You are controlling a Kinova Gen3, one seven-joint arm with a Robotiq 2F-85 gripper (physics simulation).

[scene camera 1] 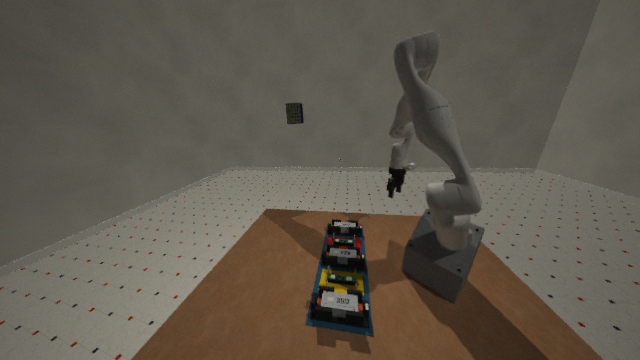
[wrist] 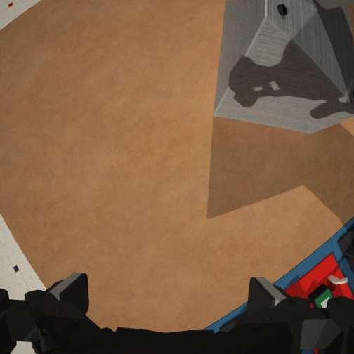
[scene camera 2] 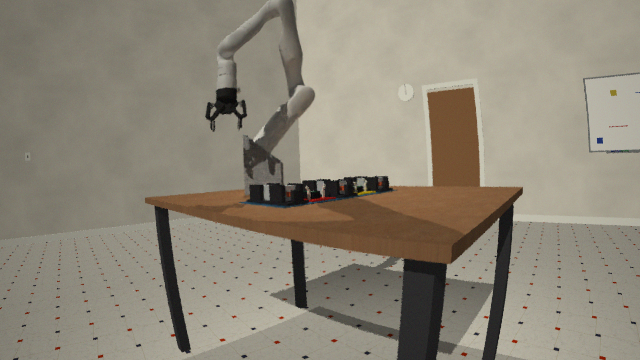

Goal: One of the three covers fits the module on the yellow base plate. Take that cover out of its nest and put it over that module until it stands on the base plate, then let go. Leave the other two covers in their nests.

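Seen in the pictures: gripper, fingertip midpoint: point(scene camera 1: 394, 194) point(scene camera 2: 226, 130); arm's base at its link origin: point(scene camera 1: 451, 237) point(scene camera 2: 261, 147).
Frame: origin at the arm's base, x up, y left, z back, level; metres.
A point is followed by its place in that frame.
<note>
Three grey-topped covers stand in black nests: a near cover point(scene camera 1: 340, 301) @[x -0.141, y 0.249, z -0.358 m], a middle cover point(scene camera 1: 343, 254) @[x -0.143, y 0.042, z -0.391 m] and a far cover point(scene camera 1: 345, 225) @[x -0.143, y -0.175, z -0.424 m] point(scene camera 2: 267, 192) @[x -0.159, y -0.204, z -0.426 m]. The near cover has orange ends and looks larger in scene camera 1, being closer. The yellow base plate point(scene camera 1: 325, 286) point(scene camera 2: 366, 193) @[x -0.188, y 0.148, z -0.460 m] lies between the near and middle nests, with a green module point(scene camera 1: 342, 278) @[x -0.164, y 0.143, z -0.374 m] uncovered on it. My gripper point(scene camera 1: 395, 193) @[x 0.046, y -0.234, z -0.185 m] point(scene camera 2: 226, 128) @[x 0.046, y -0.234, z -0.185 m] point(wrist: 167, 295) is open and empty, high above the table, off to the robot-base side of the nests. The yellow base plate does not show in the wrist view.
A blue board point(scene camera 1: 358, 329) @[x -0.189, y 0.285, z -0.294 m] carries nests and plates. A red base plate point(scene camera 1: 331, 244) @[x -0.187, y -0.054, z -0.473 m] point(scene camera 2: 322, 199) @[x -0.186, y -0.066, z -0.496 m] point(wrist: 331, 262) with a green module point(scene camera 1: 343, 241) @[x -0.165, y -0.068, z -0.413 m] point(wrist: 322, 295) lies between the middle and far nests. The grey robot pedestal point(scene camera 1: 430, 270) @[x -0.112, y 0.062, z -0.064 m] point(scene camera 2: 262, 172) @[x -0.106, y -0.055, z -0.108 m] point(wrist: 280, 107) stands beside the board.
</note>
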